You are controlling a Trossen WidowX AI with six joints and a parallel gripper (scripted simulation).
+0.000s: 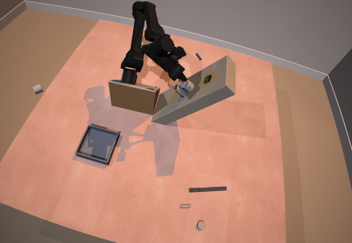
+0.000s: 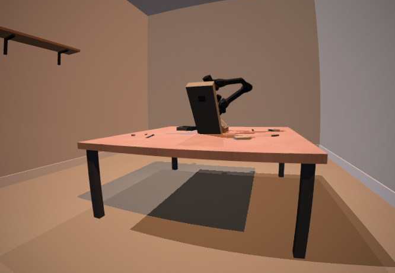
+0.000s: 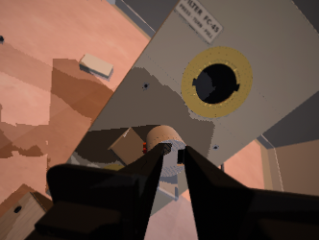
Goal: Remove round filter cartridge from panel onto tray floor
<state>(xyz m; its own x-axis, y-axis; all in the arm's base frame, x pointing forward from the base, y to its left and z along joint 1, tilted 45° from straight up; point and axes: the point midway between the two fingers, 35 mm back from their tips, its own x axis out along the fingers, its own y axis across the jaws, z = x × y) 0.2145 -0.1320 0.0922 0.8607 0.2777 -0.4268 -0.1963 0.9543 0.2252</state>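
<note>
Right now my gripper tip is 2 cm above the round filter cartridge and 1 cm short of it. The rest, counted from my gripper tip: small pin: 46 cm to the right, 25 cm below, 7 cm ahead; then dark-rimmed tray: 34 cm behind, 24 cm to the right, 24 cm below.
</note>
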